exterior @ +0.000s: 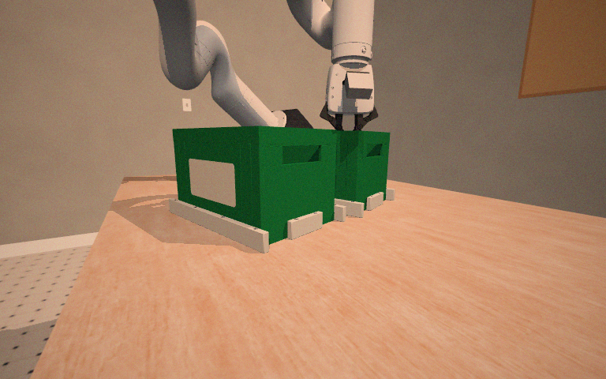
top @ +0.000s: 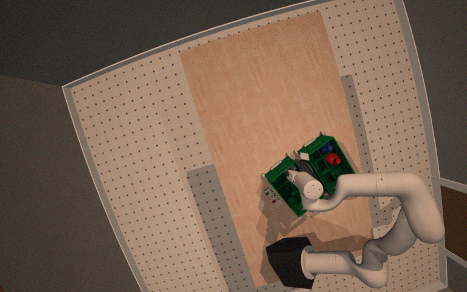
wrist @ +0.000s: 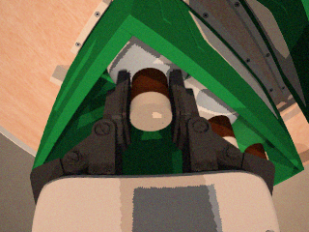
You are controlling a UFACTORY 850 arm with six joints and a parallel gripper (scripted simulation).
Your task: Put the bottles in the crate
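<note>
Now: the red bottle 5 cm behind my hand, 26 cm to the right of it and 7 cm below it. Also, from my hand: green bottle: 17 cm behind, 5 cm to the right, 7 cm below; pick list: 15 cm behind, 15 cm to the left, 16 cm below; blue bottle: 4 cm ahead, 24 cm to the right, 7 cm below.
</note>
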